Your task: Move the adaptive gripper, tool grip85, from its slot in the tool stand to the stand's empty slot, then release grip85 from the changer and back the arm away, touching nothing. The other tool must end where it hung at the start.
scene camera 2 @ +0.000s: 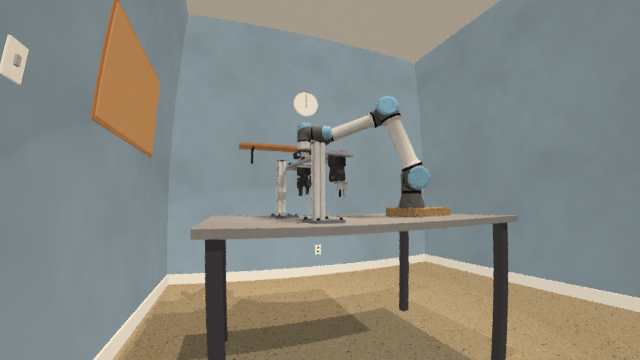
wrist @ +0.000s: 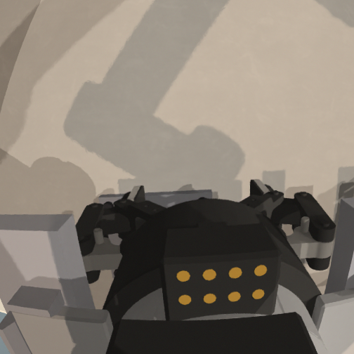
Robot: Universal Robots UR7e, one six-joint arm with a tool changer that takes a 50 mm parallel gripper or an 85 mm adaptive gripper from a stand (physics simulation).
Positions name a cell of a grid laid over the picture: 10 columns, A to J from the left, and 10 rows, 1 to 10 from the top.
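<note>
There's an adaptive gripper grip85 (wrist: F8) here, and there's a tool stand (wrist: B8) as well.
</note>
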